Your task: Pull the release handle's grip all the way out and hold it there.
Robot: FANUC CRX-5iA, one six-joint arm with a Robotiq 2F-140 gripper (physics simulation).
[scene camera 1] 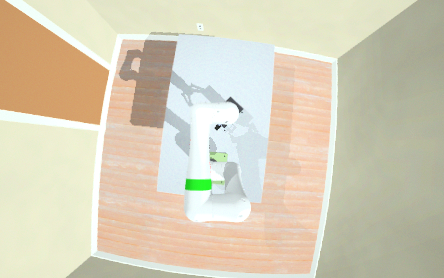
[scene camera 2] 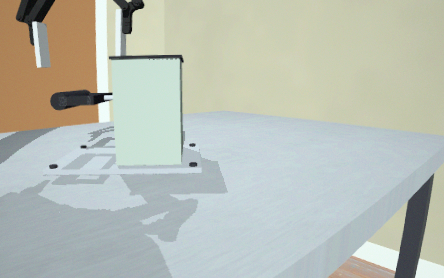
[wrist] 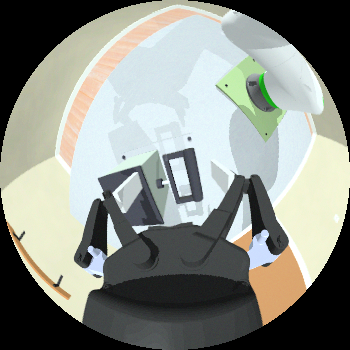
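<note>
The release handle is a black rectangular loop with a thick grip bar (scene camera 2: pixel 70 99) (wrist: pixel 195 175). It stands a little out from the side of a pale green box (scene camera 2: pixel 147 112) (wrist: pixel 156 175) with a dark top, joined by a short pale rod. My gripper (scene camera 2: pixel 81 56) (wrist: pixel 174 173) is wide open and empty, above the level of the handle. In the wrist view one pad overlaps the box top and the other is beyond the grip bar, with the handle showing between them. In scene camera 2 the lower end of the pad nearer the box is hidden by the box.
The box stands on a pale base plate (scene camera 2: pixel 185 170) with dark bolts, on the grey table (scene camera 1: pixel 225 65) (scene camera 2: pixel 310 165). The arm's white links (scene camera 1: pixel 200 150) hang over the table in scene camera 1. A green mounting plate (wrist: pixel 235 82) holds the arm's base. Walls surround the floor.
</note>
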